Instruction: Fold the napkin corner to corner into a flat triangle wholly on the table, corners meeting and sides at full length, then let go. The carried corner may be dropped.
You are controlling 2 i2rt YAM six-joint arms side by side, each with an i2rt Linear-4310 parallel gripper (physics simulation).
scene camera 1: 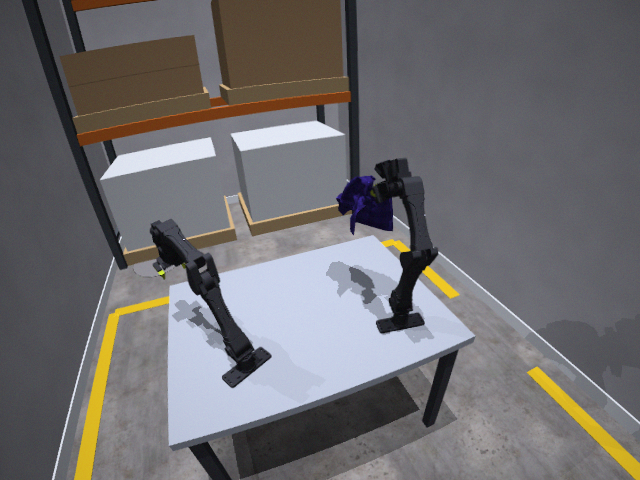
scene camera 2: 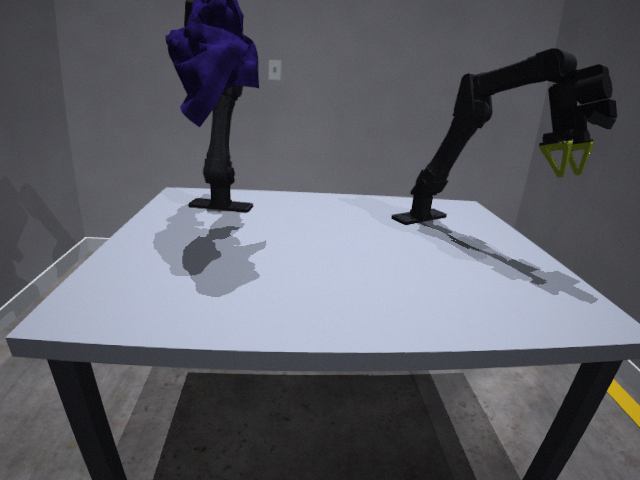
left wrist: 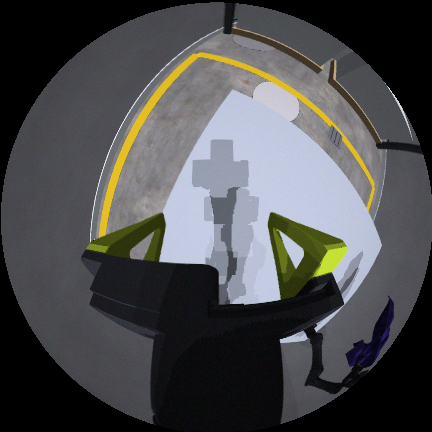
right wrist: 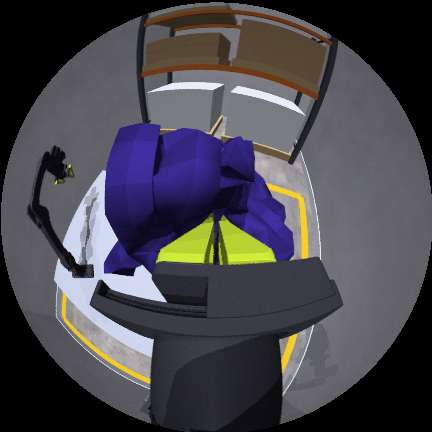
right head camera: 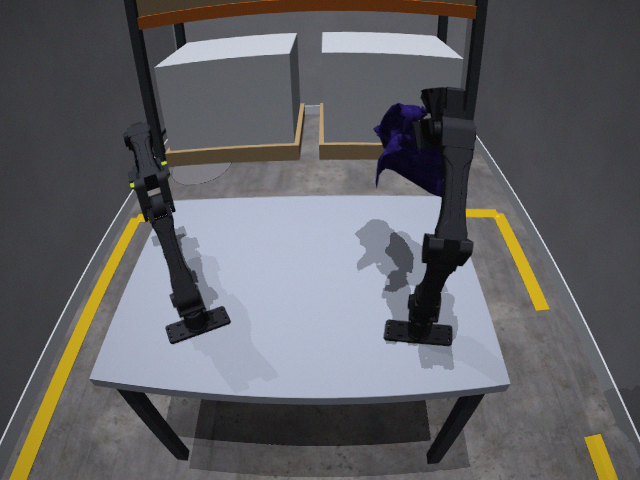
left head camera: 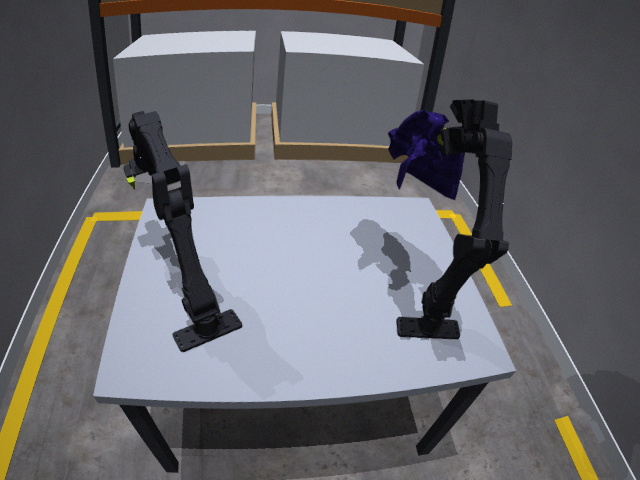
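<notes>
The dark purple napkin (left head camera: 431, 162) (right head camera: 405, 149) (scene camera 1: 373, 211) (scene camera 2: 217, 59) (left wrist: 375, 345) (right wrist: 185, 170) hangs crumpled in the air, high above the table (left head camera: 299, 310) (scene camera 2: 361, 315). My right gripper (right wrist: 215, 218) is shut on a gathered part of it. In the right wrist view, the bunched folds lie around and beyond the fingertips. Loose points of cloth hang down in scene camera 2; which corners they are cannot be told. My left gripper (left wrist: 216, 217) (scene camera 2: 568, 174) is open and empty, raised above the table on its own side, far from the napkin.
The left arm's base (left head camera: 207, 330) and the right arm's base (left head camera: 428, 328) stand on the table. Shadows of the arms and napkin fall on the tabletop. Behind the table stands a rack (scene camera 1: 217, 111) with brown boxes (scene camera 1: 281, 46) and large grey boxes (left head camera: 186, 95).
</notes>
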